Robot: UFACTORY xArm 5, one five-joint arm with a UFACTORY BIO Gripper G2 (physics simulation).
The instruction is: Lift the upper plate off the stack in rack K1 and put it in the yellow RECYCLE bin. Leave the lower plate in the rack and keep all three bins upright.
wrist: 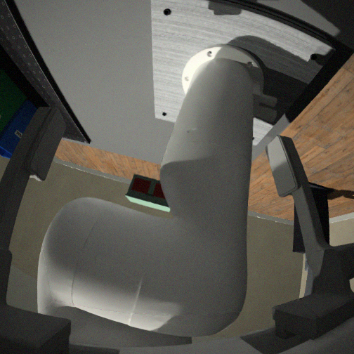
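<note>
My gripper is open and empty. One grey finger stands at the left of the wrist view and the other at the right, far apart, with my own white arm and the background showing between and behind them. The plate stack, rack K1 and the yellow RECYCLE bin do not show in this view. I cannot tell whether the blue object and the green object at the left edge are bins; both are partly cut off.
My white arm rises from a brushed metal base plate on a grey table top. A dark perforated panel runs along the left. A green box with dark red panels and a wooden floor show beyond.
</note>
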